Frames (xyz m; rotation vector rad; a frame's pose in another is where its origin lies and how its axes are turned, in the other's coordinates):
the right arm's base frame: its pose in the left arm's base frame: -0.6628 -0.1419 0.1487 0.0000 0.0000 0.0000
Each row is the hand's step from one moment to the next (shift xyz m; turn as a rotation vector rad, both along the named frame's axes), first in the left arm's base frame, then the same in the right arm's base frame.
Working: the left arm's base frame: its pose in the right arm's base frame: 0.6628 0.1419 -0.1487 0.0000 0.0000 0.0000

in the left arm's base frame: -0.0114 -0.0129 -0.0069 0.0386 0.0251 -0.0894
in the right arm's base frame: -0.0114 -0.0129 -0.0069 0.0386 0.0251 -0.0894
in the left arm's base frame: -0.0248 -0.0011 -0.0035 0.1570 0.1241 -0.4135
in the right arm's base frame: -0.0248 -0.0011 -0.0035 0.1570 0.1241 -0.4135
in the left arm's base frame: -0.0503 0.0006 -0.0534 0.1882 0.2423 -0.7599
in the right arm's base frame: -0.0503 0.0006 -0.0534 0.1882 0.2423 -0.7599
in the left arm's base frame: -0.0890 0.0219 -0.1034 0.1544 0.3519 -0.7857
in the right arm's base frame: -0.0890 0.0219 -0.1034 0.1544 0.3519 -0.7857
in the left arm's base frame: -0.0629 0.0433 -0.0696 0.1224 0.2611 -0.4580
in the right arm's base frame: -0.0629 0.0433 -0.0696 0.1224 0.2611 -0.4580
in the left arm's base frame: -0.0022 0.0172 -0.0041 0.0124 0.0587 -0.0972
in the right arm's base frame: -0.0022 0.0172 -0.0041 0.0124 0.0587 -0.0972
